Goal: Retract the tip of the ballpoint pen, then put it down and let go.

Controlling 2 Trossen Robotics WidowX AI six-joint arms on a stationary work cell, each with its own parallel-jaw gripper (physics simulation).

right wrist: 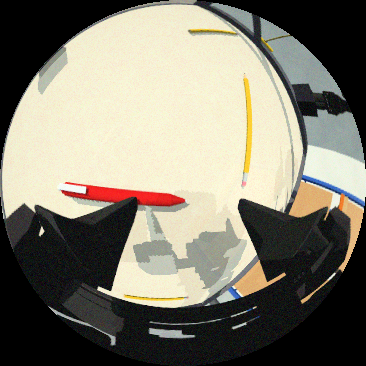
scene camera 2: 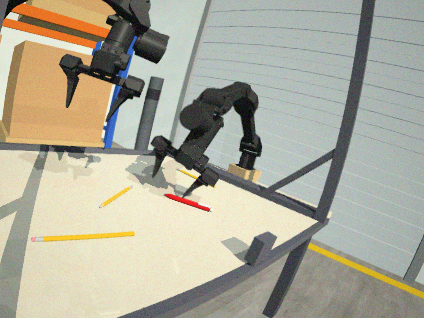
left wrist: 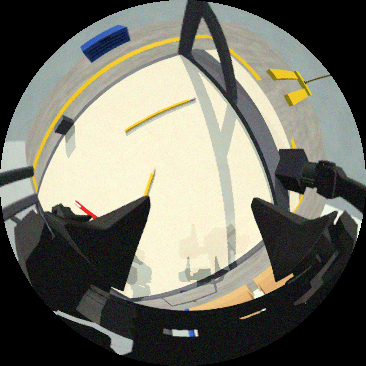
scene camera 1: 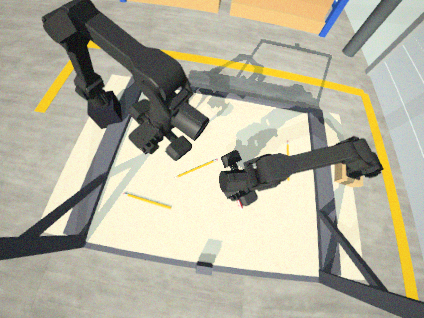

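Pixels of known places: left gripper, between the fingertips: (scene camera 2: 86, 114) (left wrist: 203, 202) (scene camera 1: 158, 143); right gripper, between the fingertips: (right wrist: 189, 203) (scene camera 2: 167, 187); left arm's base, origin of its link: (left wrist: 304, 172) (scene camera 1: 100, 101); right arm's base, origin of its link: (scene camera 2: 245, 167) (scene camera 1: 352, 171).
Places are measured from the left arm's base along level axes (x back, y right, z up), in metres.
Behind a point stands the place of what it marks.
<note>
A red pen (scene camera 1: 240, 204) @(x -0.436, y 0.514, z -0.094 m) (scene camera 2: 187, 202) @(x -0.428, y 0.469, z -0.099 m) (left wrist: 86, 209) @(x -0.428, y 0.474, z -0.099 m) (right wrist: 115, 194) @(x -0.431, y 0.469, z -0.095 m) with a white clip lies flat on the cream table (scene camera 1: 260, 240) @(x -0.468, y 0.656, z -0.106 m) (scene camera 2: 165, 260) @(x -0.149, y 0.537, z -0.106 m). In the right wrist view its tapered end points right and its clip end left; whether the writing tip is out is too small to tell. My right gripper (scene camera 2: 169, 186) @(x -0.426, y 0.409, z -0.078 m) (right wrist: 189, 203) @(x -0.426, y 0.409, z -0.078 m) is open and empty above the table by the tapered end; one finger overlaps the pen's edge in the right wrist view. In scene camera 1 the right gripper covers most of the pen. My left gripper (scene camera 2: 88, 113) @(x -0.206, y 0.286, z 0.077 m) (left wrist: 203, 202) @(x -0.206, y 0.286, z 0.077 m) is open and empty, higher up at the left.
A yellow pencil (scene camera 1: 197, 168) @(x -0.316, y 0.332, z -0.101 m) (scene camera 2: 115, 196) @(x -0.298, y 0.335, z -0.100 m) (right wrist: 248, 125) @(x -0.322, y 0.332, z -0.101 m) lies left of the pen in both scene views. Another pencil (scene camera 1: 148, 200) @(x -0.110, y 0.409, z -0.100 m) (scene camera 2: 83, 236) @(x -0.097, y 0.407, z -0.100 m) (left wrist: 160, 115) @(x -0.110, y 0.407, z -0.102 m) lies farther left. A third pencil (scene camera 2: 187, 173) @(x -0.721, y 0.358, z -0.101 m) is behind the right gripper. A dark block (scene camera 1: 204, 267) @(x -0.251, y 0.668, z -0.050 m) (scene camera 2: 261, 248) @(x -0.222, y 0.675, z -0.063 m) sits at the table's edge.
</note>
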